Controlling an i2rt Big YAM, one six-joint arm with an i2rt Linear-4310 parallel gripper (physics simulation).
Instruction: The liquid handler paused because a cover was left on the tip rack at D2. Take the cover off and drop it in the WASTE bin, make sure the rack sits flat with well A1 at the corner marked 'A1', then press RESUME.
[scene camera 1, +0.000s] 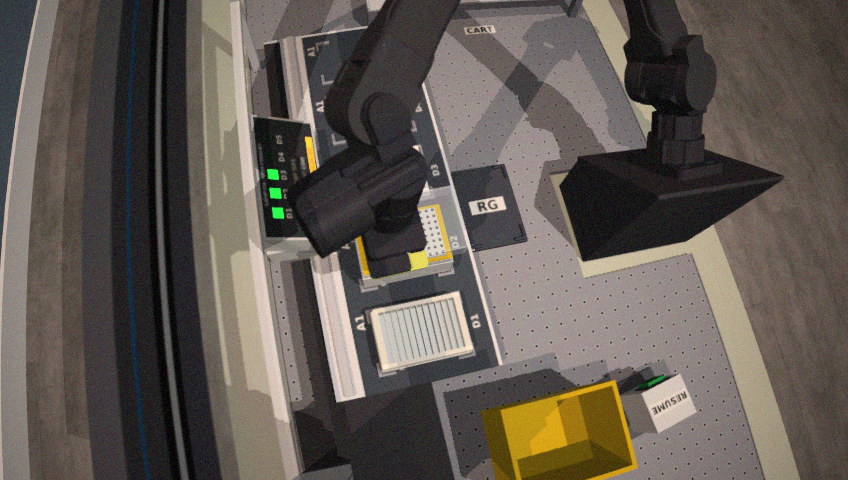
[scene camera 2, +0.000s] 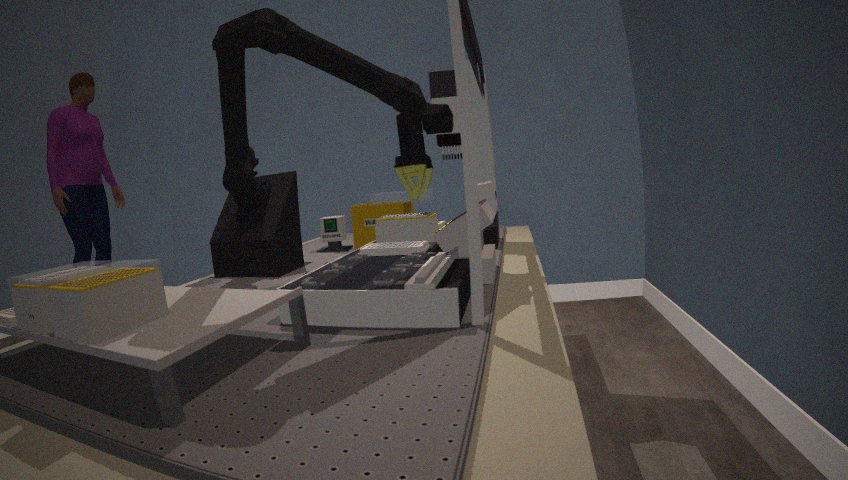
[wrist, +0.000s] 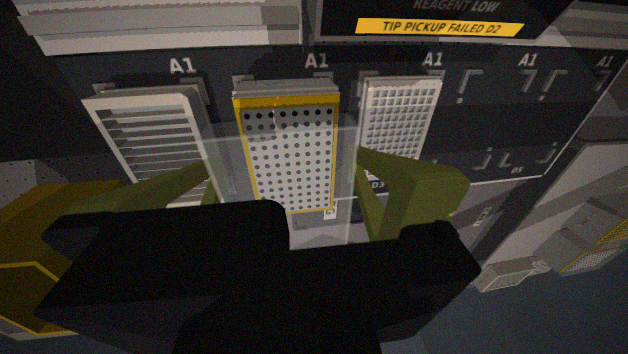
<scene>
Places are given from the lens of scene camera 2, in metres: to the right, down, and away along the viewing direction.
my gripper (scene camera 2: 418, 199): -0.01, -0.09, 1.02
yellow WASTE bin (scene camera 2: 364, 216): -0.17, -0.07, 1.31
RESUME button box (scene camera 2: 333, 229): -0.28, -0.03, 1.36
</scene>
